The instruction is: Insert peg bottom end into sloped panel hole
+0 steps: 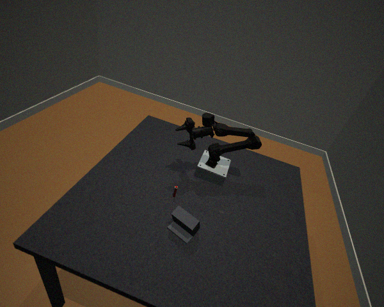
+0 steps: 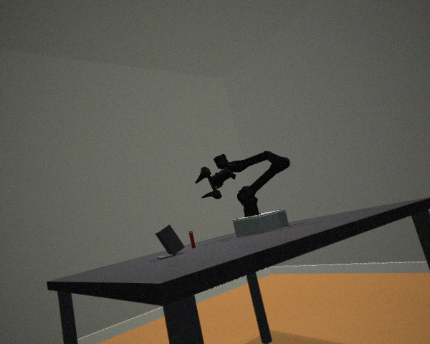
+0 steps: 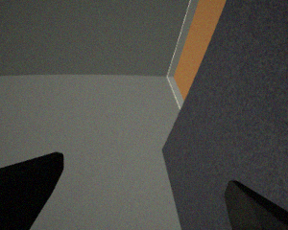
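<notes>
Now: the red square peg 14 cm ahead of my gripper tip, 12 cm to the left of it and 23 cm below it. From my gripper tip the other things lie so: flat foot plate (33 cm ahead, 26 cm to the left, 28 cm below); then sloped panel (30 cm ahead, 27 cm to the left, 22 cm below).
</notes>
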